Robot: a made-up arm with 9 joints. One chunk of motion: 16 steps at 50 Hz.
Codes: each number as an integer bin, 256 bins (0 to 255) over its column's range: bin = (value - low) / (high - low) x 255, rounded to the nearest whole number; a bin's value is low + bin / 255 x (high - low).
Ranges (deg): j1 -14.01..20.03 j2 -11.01..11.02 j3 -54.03..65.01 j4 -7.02..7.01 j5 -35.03..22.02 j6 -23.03..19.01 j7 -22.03..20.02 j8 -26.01..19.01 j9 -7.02..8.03
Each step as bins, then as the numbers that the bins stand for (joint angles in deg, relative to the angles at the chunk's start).
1 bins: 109 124 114 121 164 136 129 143 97
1 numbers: 0.54 -0.30 -0.81 -0.36 1.66 -0.61 -0.76 -0.76 -1.30
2 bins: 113 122 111 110 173 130 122 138 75
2 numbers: 1.07 -0.47 -2.21 -0.97 3.67 -1.60 -1.91 -1.65 -2.59
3 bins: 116 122 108 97 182 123 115 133 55
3 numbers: 1.47 -0.47 -3.61 -1.68 5.69 -2.75 -3.07 -2.53 -3.77
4 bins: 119 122 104 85 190 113 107 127 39
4 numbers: 1.88 -0.47 -5.48 -2.34 7.48 -4.40 -4.39 -3.59 -4.72
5 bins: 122 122 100 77 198 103 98 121 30
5 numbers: 2.28 -0.47 -7.35 -2.78 9.27 -6.05 -5.87 -4.65 -5.25
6 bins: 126 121 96 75 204 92 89 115 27
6 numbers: 2.81 -0.56 -9.21 -2.89 10.61 -7.86 -7.35 -5.71 -5.43
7 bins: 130 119 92 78 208 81 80 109 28
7 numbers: 3.34 -0.73 -11.08 -2.73 11.50 -9.68 -8.84 -6.77 -5.37
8 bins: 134 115 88 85 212 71 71 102 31
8 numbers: 3.88 -1.07 -12.95 -2.34 12.40 -11.32 -10.32 -8.00 -5.19
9 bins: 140 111 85 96 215 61 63 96 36
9 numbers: 4.68 -1.42 -14.35 -1.74 13.07 -12.97 -11.64 -9.06 -4.90
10 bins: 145 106 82 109 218 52 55 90 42
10 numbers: 5.35 -1.85 -15.75 -1.02 13.74 -14.46 -12.96 -10.12 -4.54
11 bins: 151 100 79 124 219 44 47 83 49
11 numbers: 6.15 -2.37 -17.15 -0.20 13.97 -15.78 -14.28 -11.36 -4.13
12 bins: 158 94 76 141 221 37 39 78 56
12 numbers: 7.08 -2.89 -18.55 0.74 14.41 -16.93 -15.60 -12.24 -3.71
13 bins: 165 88 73 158 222 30 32 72 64
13 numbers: 8.02 -3.41 -19.95 1.67 14.64 -18.08 -16.75 -13.30 -3.24
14 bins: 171 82 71 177 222 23 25 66 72
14 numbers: 8.82 -3.93 -20.89 2.72 14.64 -19.24 -17.91 -14.36 -2.77
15 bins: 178 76 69 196 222 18 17 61 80
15 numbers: 9.75 -4.44 -21.82 3.76 14.64 -20.06 -19.23 -15.24 -2.30
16 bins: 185 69 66 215 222 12 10 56 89
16 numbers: 10.69 -5.05 -23.22 4.81 14.64 -21.05 -20.38 -16.12 -1.77
